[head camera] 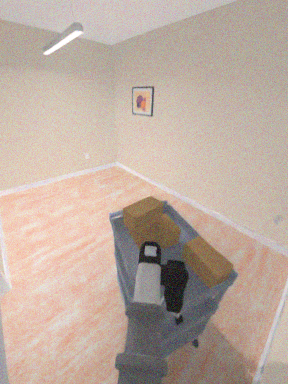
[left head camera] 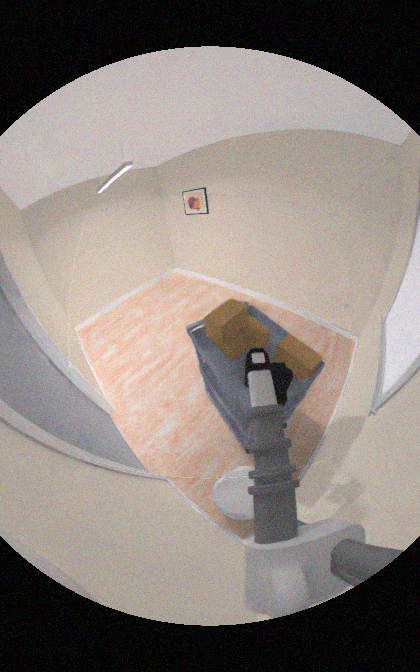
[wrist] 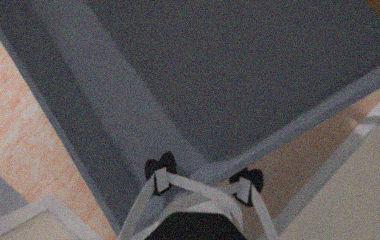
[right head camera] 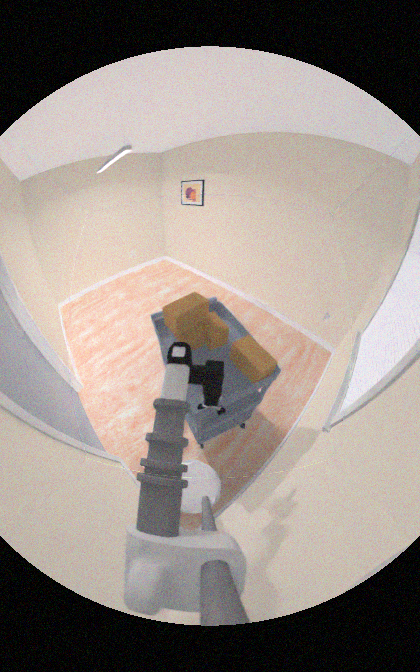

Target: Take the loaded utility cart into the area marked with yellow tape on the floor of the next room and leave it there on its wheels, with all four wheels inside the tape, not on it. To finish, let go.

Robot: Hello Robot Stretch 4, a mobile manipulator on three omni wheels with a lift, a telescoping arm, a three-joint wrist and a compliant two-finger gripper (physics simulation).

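Frame: origin at the robot's base, x ahead, y left, z up, level; centimetres.
Seen in the pictures: gripper, fingertip midpoint: (head camera: 167, 318) (wrist: 203, 170).
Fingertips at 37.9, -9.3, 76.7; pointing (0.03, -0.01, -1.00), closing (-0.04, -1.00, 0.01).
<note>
A point is followed by its place in that frame, as x, y, z.
The blue-grey utility cart (head camera: 125, 250) @[68.7, 14.3, 76.6] (left head camera: 215, 370) (right head camera: 235, 417) (wrist: 240, 75) @[48.2, -13.8, 76.6] stands upright on the wood-look floor. A large brown box (head camera: 145, 212) @[75.7, 4.2, 100.2] (left head camera: 225, 317) (right head camera: 187, 310) and a smaller one (head camera: 167, 232) @[74.4, -8.8, 88.4] (right head camera: 217, 332) lie at its far end, and another box (head camera: 207, 262) @[57.6, -26.9, 88.4] (left head camera: 300, 357) (right head camera: 254, 359) lies at its right side. Small dark casters show under the near edge; the other wheels are hidden. My gripper (head camera: 178, 317) (right head camera: 212, 409) (wrist: 203, 170) @[37.9, -9.3, 76.7] is at the near rim, its fingertips on either side of it, shut on it. Yellow tape does not show in these views.
Beige walls with white skirting (head camera: 205, 210) @[220.1, -83.5, 0.8] (left head camera: 295, 310) (right head camera: 280, 320) run behind and right of the cart. A pale framed window or door (left head camera: 400, 320) (right head camera: 380, 350) is at the right. A grey, pale-edged surface (left head camera: 75, 395) (right head camera: 50, 390) is at the left. Wood-look floor (head camera: 60, 260) @[107.9, 97.3, -2.8] extends left of the cart.
</note>
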